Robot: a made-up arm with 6 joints. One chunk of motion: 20 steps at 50 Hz.
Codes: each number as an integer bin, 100 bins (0 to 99) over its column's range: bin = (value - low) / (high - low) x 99, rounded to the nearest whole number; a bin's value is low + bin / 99 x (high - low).
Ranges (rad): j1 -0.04..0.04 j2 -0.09..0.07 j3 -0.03..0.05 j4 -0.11..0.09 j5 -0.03..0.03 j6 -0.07..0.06
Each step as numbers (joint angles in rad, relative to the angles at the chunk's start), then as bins.
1 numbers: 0.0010 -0.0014 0.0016 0.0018 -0.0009 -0.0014
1 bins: 51 55 39 55 48 52
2 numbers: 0.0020 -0.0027 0.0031 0.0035 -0.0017 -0.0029
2 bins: 52 54 41 56 47 51
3 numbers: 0.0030 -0.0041 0.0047 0.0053 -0.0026 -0.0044
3 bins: 53 53 43 57 45 50
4 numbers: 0.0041 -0.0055 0.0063 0.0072 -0.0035 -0.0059
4 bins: 55 52 45 58 44 49
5 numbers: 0.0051 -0.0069 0.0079 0.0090 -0.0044 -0.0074
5 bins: 56 51 47 59 42 48
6 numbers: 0.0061 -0.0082 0.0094 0.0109 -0.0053 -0.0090
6 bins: 57 51 49 60 41 46
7 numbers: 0.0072 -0.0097 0.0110 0.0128 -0.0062 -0.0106
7 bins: 58 50 51 61 39 45
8 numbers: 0.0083 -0.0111 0.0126 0.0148 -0.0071 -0.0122
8 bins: 60 49 53 62 38 44
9 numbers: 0.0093 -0.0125 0.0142 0.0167 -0.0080 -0.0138
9 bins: 61 48 55 63 36 43
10 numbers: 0.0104 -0.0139 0.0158 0.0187 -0.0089 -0.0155
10 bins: 62 47 57 64 35 42
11 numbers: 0.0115 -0.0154 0.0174 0.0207 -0.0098 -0.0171
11 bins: 64 46 59 65 33 40
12 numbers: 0.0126 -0.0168 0.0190 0.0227 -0.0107 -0.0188
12 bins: 65 45 61 66 32 39
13 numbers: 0.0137 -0.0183 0.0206 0.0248 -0.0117 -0.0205
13 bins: 66 44 63 67 30 38
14 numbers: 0.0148 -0.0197 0.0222 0.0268 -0.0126 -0.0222
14 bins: 68 43 65 68 29 36
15 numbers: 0.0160 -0.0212 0.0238 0.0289 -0.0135 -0.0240
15 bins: 69 43 67 69 27 35
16 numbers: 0.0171 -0.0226 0.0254 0.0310 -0.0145 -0.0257
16 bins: 71 42 69 70 26 34
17 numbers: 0.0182 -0.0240 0.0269 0.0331 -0.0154 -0.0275
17 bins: 72 41 70 71 24 32
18 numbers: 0.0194 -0.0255 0.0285 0.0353 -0.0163 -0.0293
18 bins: 74 40 72 72 23 31
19 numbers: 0.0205 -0.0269 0.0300 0.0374 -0.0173 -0.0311
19 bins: 75 39 74 73 21 30
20 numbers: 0.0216 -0.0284 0.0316 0.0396 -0.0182 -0.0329
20 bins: 76 38 76 74 19 28
